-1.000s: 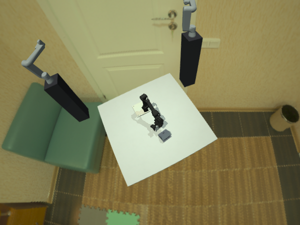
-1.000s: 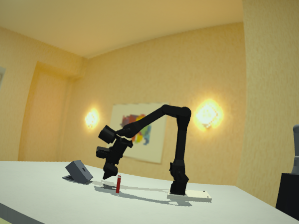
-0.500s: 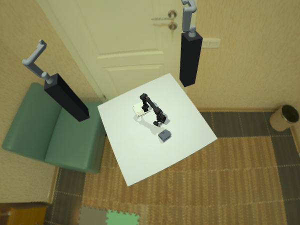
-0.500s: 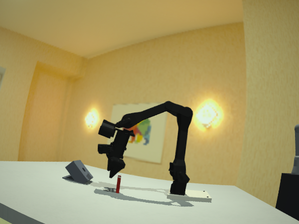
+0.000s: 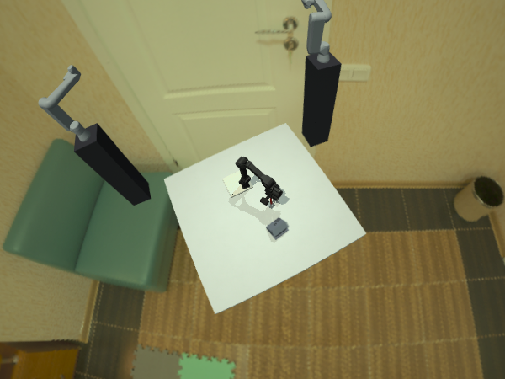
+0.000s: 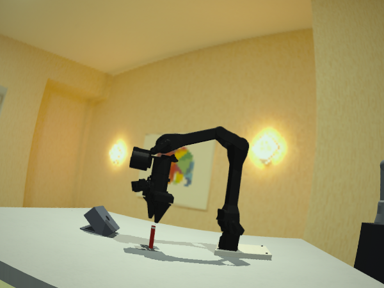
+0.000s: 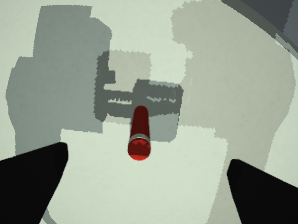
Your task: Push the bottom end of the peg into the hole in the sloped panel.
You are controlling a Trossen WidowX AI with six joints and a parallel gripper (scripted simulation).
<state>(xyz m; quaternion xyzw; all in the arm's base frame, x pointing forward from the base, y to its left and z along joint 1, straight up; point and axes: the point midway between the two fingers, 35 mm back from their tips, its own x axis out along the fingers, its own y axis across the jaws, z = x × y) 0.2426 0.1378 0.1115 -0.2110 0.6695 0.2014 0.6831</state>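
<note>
Right now my gripper tip is 4 cm above the red peg and 1 cm past it. From my gripper tip the other things lie so: grey sloped panel (21 cm ahead, 6 cm below, 4 cm to the right).
</note>
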